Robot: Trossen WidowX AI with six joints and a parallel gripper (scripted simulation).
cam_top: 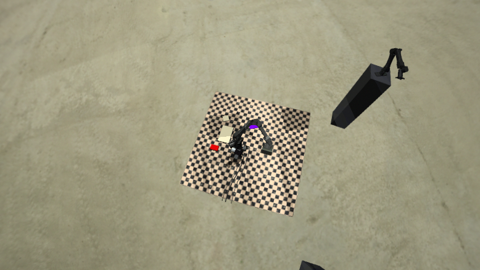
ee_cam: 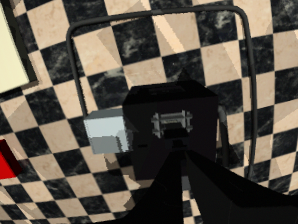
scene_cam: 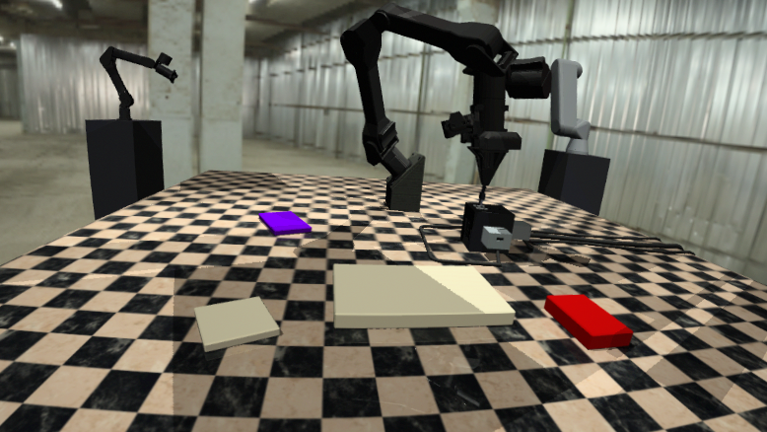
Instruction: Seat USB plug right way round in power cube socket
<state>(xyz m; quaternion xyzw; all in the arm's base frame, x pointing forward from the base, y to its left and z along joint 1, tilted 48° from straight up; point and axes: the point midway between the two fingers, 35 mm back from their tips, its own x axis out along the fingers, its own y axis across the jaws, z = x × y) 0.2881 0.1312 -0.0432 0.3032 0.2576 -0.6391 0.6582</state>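
My gripper tip is 2 cm above the usb plug. From my gripper tip the other things lie so: large cream slab (23 cm ahead, 15 cm to the right, 11 cm below); then red block (29 cm ahead, 11 cm below, 5 cm to the left); then purple tile (38 cm to the right, 11 cm below, 6 cm behind).
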